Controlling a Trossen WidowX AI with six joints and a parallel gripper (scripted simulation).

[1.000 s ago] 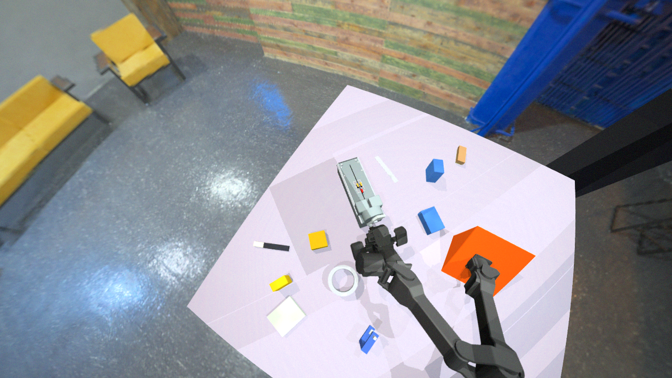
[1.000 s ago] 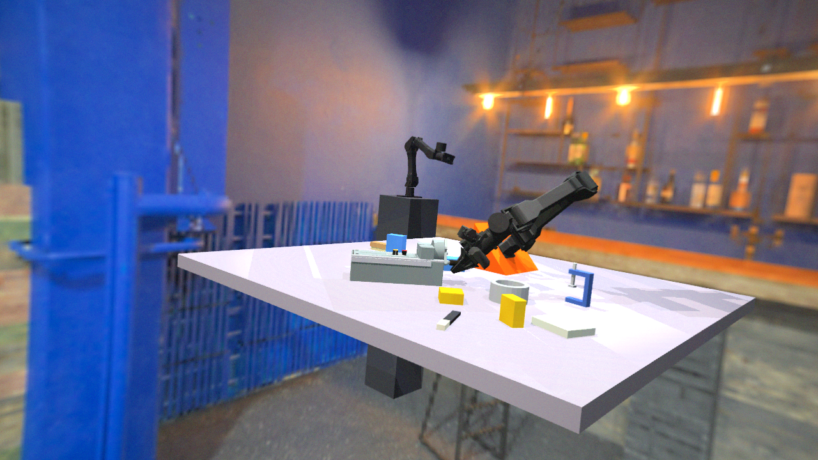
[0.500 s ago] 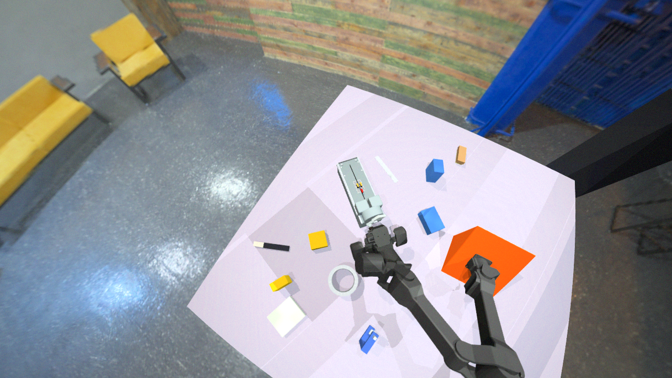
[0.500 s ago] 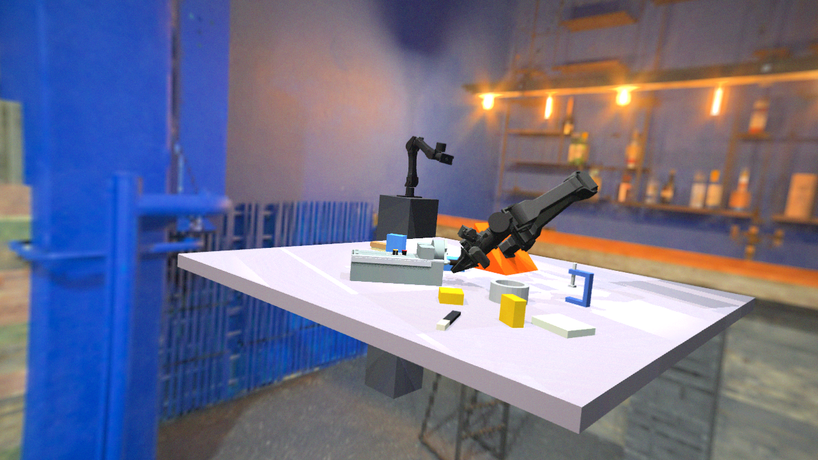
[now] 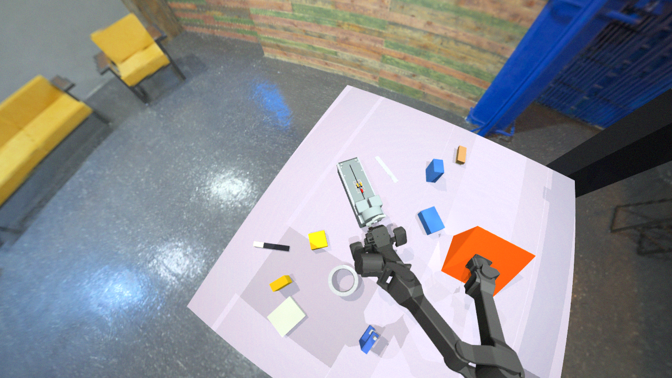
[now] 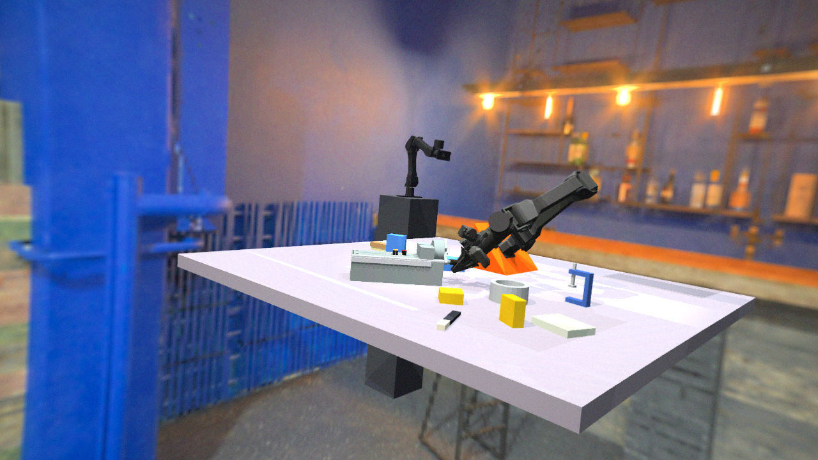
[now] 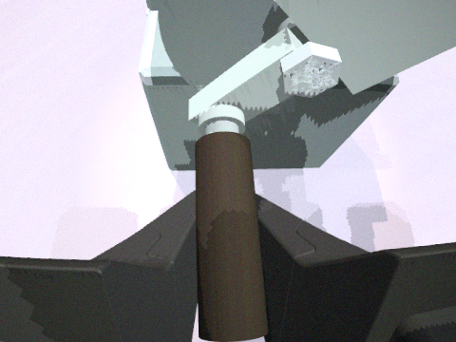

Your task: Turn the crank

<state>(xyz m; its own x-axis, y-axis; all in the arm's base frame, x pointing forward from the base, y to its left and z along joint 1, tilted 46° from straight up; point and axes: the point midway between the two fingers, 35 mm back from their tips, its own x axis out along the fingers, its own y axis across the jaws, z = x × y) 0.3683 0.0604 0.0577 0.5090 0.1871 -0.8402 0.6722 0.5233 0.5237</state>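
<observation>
Right now my gripper tip is 1 cm past the brown crank handle, 1 cm to the right of it and 3 cm below it. The rest, counted from my gripper tip: metal strip (6 cm ahead, 29 cm to the right, 4 cm below); then blue clamp (15 cm behind, 31 cm to the left, 1 cm above); then red pointer (9 cm ahead, 11 cm to the right, 4 cm above).
</observation>
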